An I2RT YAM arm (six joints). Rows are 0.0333 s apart.
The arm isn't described. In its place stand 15 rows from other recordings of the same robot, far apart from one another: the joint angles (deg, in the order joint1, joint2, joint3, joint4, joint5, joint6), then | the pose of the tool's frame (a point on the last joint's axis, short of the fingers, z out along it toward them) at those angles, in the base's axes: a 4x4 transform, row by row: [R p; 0 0 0 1], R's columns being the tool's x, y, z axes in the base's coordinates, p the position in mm.
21.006, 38.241, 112.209, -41.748, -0.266, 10.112 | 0.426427 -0.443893 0.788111 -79.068; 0.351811 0.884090 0.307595 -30.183; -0.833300 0.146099 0.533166 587.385; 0 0 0 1
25.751, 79.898, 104.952, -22.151, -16.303, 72.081 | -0.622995 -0.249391 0.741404 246.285; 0.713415 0.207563 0.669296 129.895; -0.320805 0.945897 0.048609 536.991; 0 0 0 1
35.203, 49.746, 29.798, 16.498, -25.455, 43.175 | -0.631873 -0.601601 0.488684 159.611; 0.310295 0.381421 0.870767 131.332; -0.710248 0.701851 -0.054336 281.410; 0 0 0 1
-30.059, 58.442, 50.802, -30.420, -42.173, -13.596 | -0.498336 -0.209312 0.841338 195.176; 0.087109 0.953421 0.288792 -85.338; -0.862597 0.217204 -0.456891 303.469; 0 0 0 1
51.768, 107.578, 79.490, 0.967, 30.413, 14.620 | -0.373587 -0.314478 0.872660 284.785; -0.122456 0.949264 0.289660 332.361; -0.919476 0.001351 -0.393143 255.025; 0 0 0 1
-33.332, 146.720, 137.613, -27.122, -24.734, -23.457 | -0.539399 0.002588 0.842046 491.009; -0.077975 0.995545 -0.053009 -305.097; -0.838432 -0.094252 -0.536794 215.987; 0 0 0 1
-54.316, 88.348, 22.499, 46.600, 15.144, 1.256 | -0.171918 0.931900 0.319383 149.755; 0.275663 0.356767 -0.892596 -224.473; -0.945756 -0.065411 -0.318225 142.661; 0 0 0 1
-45.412, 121.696, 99.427, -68.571, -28.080, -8.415 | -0.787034 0.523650 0.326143 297.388; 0.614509 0.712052 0.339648 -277.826; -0.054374 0.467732 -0.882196 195.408; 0 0 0 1
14.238, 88.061, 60.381, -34.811, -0.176, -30.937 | -0.610239 -0.654103 0.446942 297.080; -0.685230 0.718936 0.116578 75.496; -0.397577 -0.235118 -0.886934 219.465; 0 0 0 1
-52.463, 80.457, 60.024, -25.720, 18.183, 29.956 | 0.061243 0.986242 0.153544 174.860; 0.698926 0.067448 -0.712007 -245.810; -0.712567 0.150921 -0.685179 266.781; 0 0 0 1
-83.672, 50.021, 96.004, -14.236, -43.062, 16.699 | 0.245818 0.617577 0.747109 31.050; -0.311946 0.780158 -0.542258 -59.458; -0.917749 -0.099760 0.384427 586.300; 0 0 0 1
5.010, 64.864, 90.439, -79.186, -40.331, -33.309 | -0.423584 -0.815680 0.394008 160.321; -0.457369 0.568023 0.684225 37.184; -0.781914 0.109620 -0.613672 430.969; 0 0 0 1
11.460, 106.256, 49.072, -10.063, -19.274, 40.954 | -0.887517 0.356259 0.292221 310.031; 0.451379 0.799630 0.396041 74.842; -0.092575 0.483396 -0.870493 94.331; 0 0 0 1
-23.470, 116.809, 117.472, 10.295, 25.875, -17.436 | -0.058783 0.769071 0.636455 440.938; -0.268394 0.601906 -0.752113 -208.388; -0.961514 -0.215032 0.171033 432.111; 0 0 0 1
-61.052, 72.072, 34.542, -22.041, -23.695, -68.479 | -0.806881 -0.130442 0.576132 120.730; -0.301208 0.929848 -0.211319 -188.711; -0.508150 -0.344045 -0.789567 171.102; 0 0 0 1
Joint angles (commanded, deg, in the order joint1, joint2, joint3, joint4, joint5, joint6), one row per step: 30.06, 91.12, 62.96, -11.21, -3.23, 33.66; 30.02, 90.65, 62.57, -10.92, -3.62, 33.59; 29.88, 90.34, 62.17, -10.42, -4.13, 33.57; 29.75, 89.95, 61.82, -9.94, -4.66, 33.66; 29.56, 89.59, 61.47, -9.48, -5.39, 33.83; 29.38, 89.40, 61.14, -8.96, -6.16, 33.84; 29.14, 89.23, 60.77, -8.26, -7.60, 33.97; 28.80, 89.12, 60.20, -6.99, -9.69, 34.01; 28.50, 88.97, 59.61, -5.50, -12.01, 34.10; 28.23, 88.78, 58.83, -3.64, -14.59, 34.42; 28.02, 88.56, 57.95, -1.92, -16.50, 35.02; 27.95, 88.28, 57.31, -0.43, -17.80, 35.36; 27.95, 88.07, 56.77, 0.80, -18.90, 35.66; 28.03, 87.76, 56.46, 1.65, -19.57, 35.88; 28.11, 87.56, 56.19, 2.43, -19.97, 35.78
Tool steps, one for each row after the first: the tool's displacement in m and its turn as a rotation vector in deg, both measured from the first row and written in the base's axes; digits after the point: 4 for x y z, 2 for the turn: -0.0014, -0.0008, 0.0009, 0.35, -0.23, 0.31; -0.0021, -0.0018, 0.0012, 0.82, -0.43, 0.58; -0.0028, -0.0028, 0.0022, 1.42, -0.68, 0.81; -0.0034, -0.0040, 0.0029, 2.15, -0.79, 1.09; -0.0037, -0.0048, 0.0029, 2.76, -0.88, 1.51; -0.0038, -0.0055, 0.0029, 3.85, -0.83, 2.33; -0.0037, -0.0063, 0.0023, 5.35, -0.90, 3.64; -0.0037, -0.0068, 0.0022, 7.10, -1.11, 5.18; -0.0041, -0.0071, 0.0019, 9.17, -1.34, 6.86; -0.0049, -0.0077, 0.0009, 10.95, -1.44, 7.93; -0.0058, -0.0078, 0.0013, 12.27, -1.90, 8.81; -0.0067, -0.0075, 0.0014, 13.35, -2.23, 9.63; -0.0078, -0.0071, 0.0028, 14.14, -2.68, 10.22; -0.0085, -0.0067, 0.0037, 14.55, -3.26, 10.76
